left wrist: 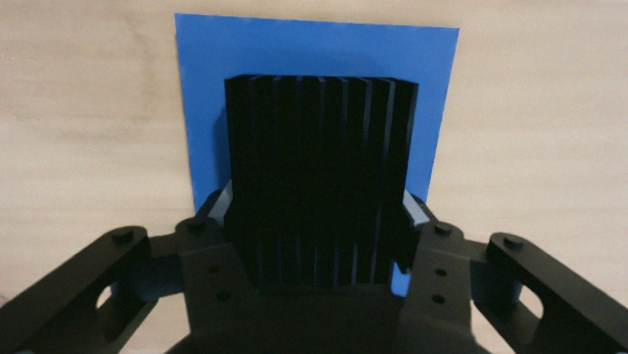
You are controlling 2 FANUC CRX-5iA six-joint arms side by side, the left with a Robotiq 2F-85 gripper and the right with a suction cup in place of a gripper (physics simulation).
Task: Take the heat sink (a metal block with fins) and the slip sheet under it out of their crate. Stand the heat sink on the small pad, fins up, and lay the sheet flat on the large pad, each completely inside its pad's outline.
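The black heat sink (pixel 320 145) is in the middle of the left wrist view, with its fins facing up toward the camera. It is over the blue pad (pixel 315 45), at or close above its surface; I cannot tell whether it touches. Blue shows beyond its far edge and along both sides, with a narrow shadow on its left. The near part of the pad is mostly hidden by the heat sink and gripper. My left gripper (pixel 318 206) is shut on the heat sink, one finger against each side. The right suction cup, the slip sheet, the crate and the large pad do not show.
The light wooden table top (pixel 540 125) surrounds the blue pad. The left gripper's dark linkages cover the lower part of the view on both sides.
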